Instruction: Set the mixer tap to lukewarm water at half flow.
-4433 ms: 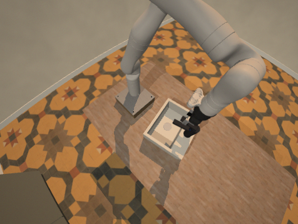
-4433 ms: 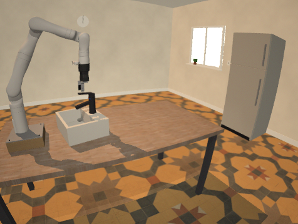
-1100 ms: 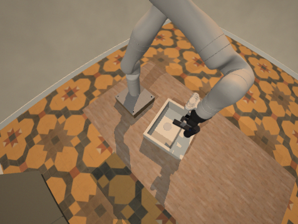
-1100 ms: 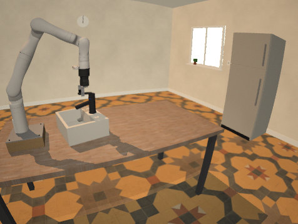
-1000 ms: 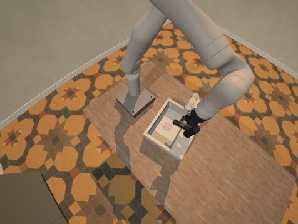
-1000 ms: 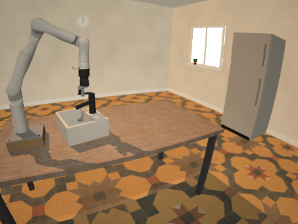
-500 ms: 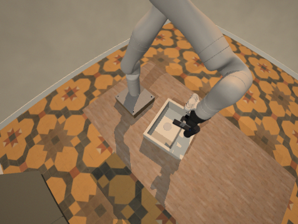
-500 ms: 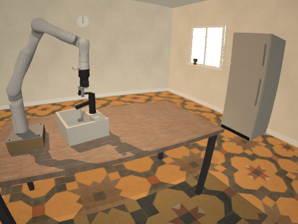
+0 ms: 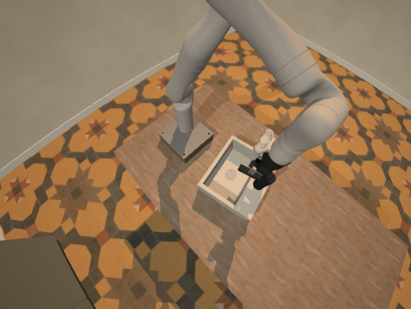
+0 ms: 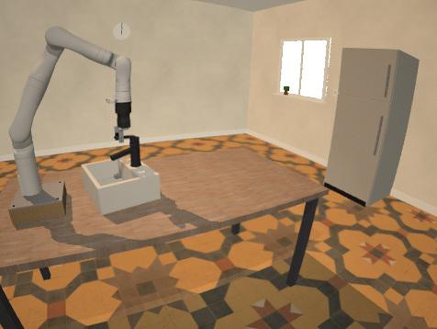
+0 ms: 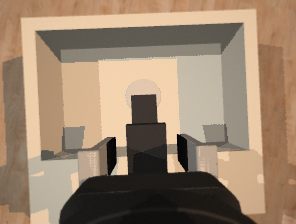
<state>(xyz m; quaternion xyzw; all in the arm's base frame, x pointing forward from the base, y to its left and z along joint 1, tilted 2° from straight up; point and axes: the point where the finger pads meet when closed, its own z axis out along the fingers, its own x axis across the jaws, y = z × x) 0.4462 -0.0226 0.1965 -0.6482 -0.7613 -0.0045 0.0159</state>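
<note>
Now: hand 3 cm short of the black lever. The rest, counted from my hand: sink basin (4 cm behind, 1 cm to the right, 24 cm below); then black mixer tap (5 cm ahead, 1 cm to the left, 5 cm below).
</note>
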